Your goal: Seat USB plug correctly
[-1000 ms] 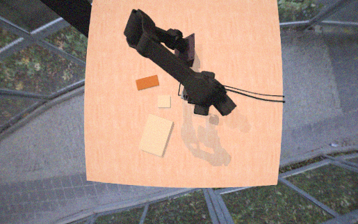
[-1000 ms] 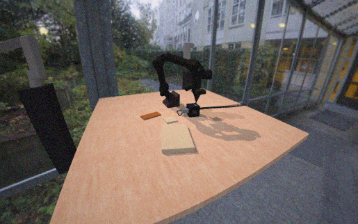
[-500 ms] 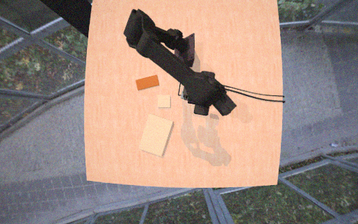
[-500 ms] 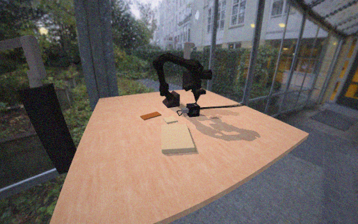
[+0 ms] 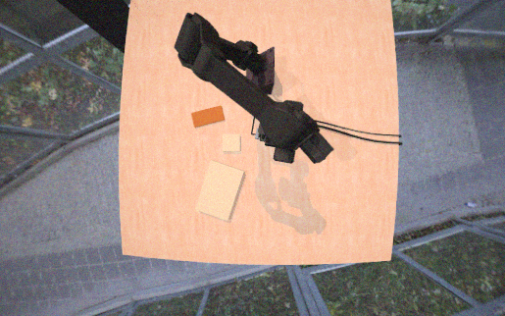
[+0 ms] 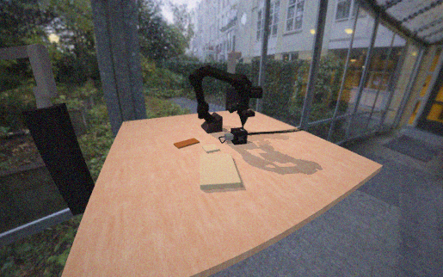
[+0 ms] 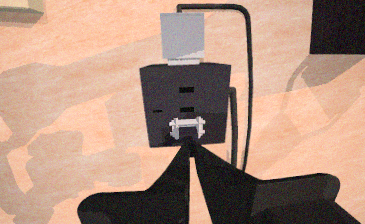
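The dark USB plug lies 20 mm below my gripper tip. From my gripper tip the other things lie so: small pale block: 210 mm to the right, 100 mm below; then orange tile: 120 mm behind, 300 mm to the right, 100 mm below; then USB socket: 30 mm below.
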